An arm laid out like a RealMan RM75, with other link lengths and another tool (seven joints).
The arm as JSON. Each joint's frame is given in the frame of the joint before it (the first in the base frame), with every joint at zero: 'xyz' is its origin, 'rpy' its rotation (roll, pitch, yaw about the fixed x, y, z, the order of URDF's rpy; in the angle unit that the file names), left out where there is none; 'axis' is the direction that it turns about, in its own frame. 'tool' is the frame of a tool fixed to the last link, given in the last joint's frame.
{
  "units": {
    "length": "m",
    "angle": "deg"
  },
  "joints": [
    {
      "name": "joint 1",
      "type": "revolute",
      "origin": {
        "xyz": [
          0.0,
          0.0,
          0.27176
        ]
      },
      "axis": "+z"
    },
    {
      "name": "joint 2",
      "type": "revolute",
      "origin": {
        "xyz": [
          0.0,
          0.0,
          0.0
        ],
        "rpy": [
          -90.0,
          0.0,
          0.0
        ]
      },
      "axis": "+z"
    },
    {
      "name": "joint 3",
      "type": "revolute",
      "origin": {
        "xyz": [
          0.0,
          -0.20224,
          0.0
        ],
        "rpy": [
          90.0,
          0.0,
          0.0
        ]
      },
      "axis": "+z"
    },
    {
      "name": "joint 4",
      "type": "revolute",
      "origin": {
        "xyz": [
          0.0,
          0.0,
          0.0
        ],
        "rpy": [
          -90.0,
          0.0,
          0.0
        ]
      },
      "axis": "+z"
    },
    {
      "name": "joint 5",
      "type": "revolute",
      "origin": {
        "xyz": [
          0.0,
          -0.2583,
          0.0
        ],
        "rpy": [
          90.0,
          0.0,
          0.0
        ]
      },
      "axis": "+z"
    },
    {
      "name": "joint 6",
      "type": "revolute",
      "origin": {
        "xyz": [
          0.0,
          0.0,
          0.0
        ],
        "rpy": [
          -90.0,
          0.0,
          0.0
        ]
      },
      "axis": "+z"
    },
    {
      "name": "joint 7",
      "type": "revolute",
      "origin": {
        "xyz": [
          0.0,
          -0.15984,
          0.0
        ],
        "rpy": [
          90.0,
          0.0,
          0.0
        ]
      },
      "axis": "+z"
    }
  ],
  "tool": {
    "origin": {
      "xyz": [
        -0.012,
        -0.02,
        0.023
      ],
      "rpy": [
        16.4,
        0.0,
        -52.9
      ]
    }
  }
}
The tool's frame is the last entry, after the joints.
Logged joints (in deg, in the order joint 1, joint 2, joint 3, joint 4, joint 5, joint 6, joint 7), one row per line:
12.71 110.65 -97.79 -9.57 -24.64 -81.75 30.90
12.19 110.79 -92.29 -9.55 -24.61 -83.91 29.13
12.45 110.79 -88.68 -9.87 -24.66 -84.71 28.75
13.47 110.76 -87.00 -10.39 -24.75 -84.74 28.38
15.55 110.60 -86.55 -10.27 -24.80 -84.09 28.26
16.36 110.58 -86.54 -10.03 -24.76 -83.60 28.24
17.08 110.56 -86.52 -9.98 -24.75 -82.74 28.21
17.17 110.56 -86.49 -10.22 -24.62 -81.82 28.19
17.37 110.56 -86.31 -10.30 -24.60 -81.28 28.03
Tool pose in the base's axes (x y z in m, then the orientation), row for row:
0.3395 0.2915 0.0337 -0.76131 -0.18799 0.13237 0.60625
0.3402 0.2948 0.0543 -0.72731 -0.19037 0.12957 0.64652
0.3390 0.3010 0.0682 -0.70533 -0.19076 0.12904 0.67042
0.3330 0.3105 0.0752 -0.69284 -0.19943 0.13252 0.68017
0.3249 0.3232 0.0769 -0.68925 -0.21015 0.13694 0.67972
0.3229 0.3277 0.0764 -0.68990 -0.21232 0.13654 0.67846
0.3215 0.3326 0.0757 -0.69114 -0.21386 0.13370 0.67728
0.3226 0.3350 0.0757 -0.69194 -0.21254 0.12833 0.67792
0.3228 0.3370 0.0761 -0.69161 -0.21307 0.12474 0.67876
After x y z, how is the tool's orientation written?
As a quaternion, x y z w.
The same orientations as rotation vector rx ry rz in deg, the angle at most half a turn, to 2 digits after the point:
-100.86 -24.91 17.54
-94.80 -24.81 16.89
-91.07 -24.63 16.66
-89.11 -25.65 17.04
-88.67 -27.03 17.62
-88.80 -27.33 17.57
-89.00 -27.54 17.22
-89.08 -27.36 16.52
-89.00 -27.42 16.05

